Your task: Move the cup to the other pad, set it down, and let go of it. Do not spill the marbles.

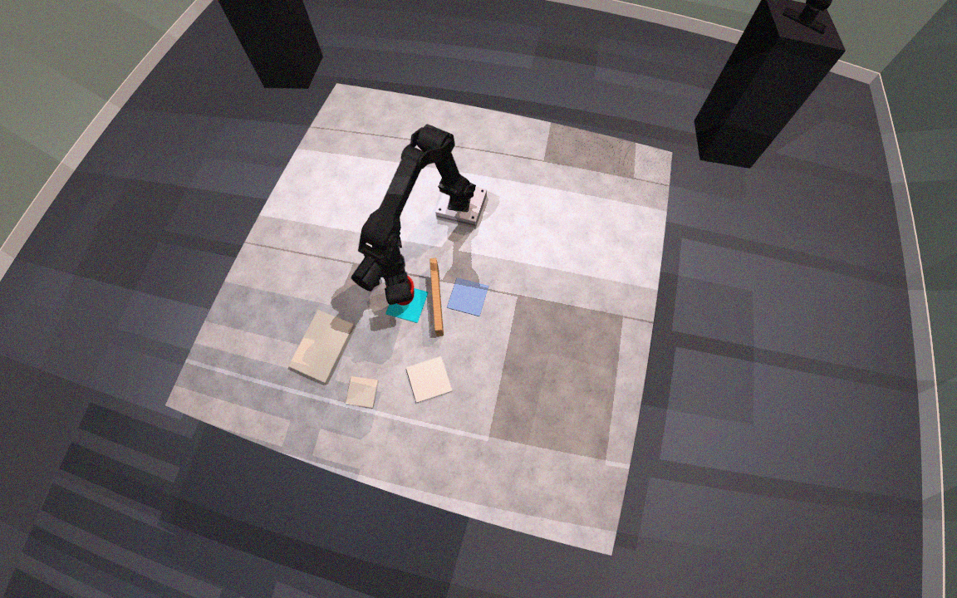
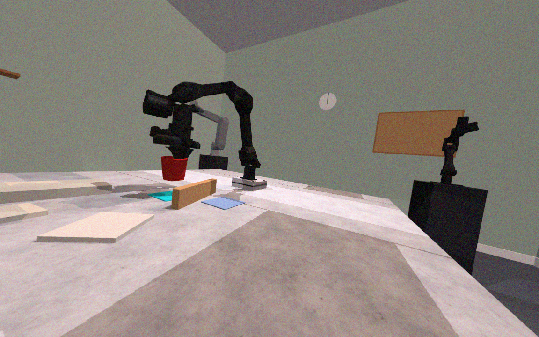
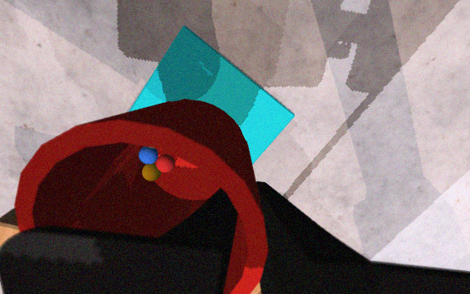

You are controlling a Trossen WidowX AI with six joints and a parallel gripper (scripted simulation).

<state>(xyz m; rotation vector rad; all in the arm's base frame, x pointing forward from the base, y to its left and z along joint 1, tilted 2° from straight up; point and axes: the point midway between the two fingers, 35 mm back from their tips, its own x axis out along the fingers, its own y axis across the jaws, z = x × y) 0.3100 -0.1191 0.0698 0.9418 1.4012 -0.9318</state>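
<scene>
Now: gripper tip 5 cm short of the green marble, 1 cm to the right of it and 2 cm above it. The rest, counted from my gripper tip: yellow marble (4 cm ahead, 3 cm to the left, 2 cm below); red cup (3 cm ahead, 1 cm to the left); blue marble (5 cm ahead, 2 cm to the left, 2 cm below).
</scene>
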